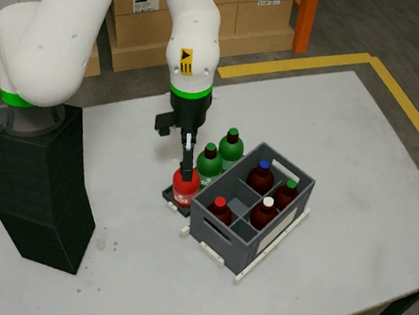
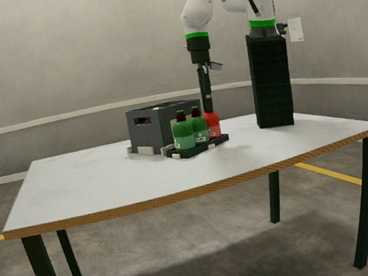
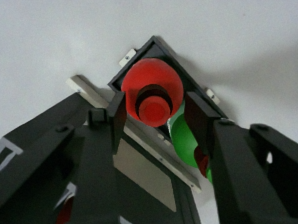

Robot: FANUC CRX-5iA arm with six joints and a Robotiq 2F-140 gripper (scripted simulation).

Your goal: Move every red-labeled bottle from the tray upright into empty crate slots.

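Now: the red-labeled bottle 80 mm below my hand. Also, from my hand: dark tray 150 mm below, 80 mm ahead, 30 mm to the left; grey crate 150 mm to the right, 130 mm ahead, 80 mm below.
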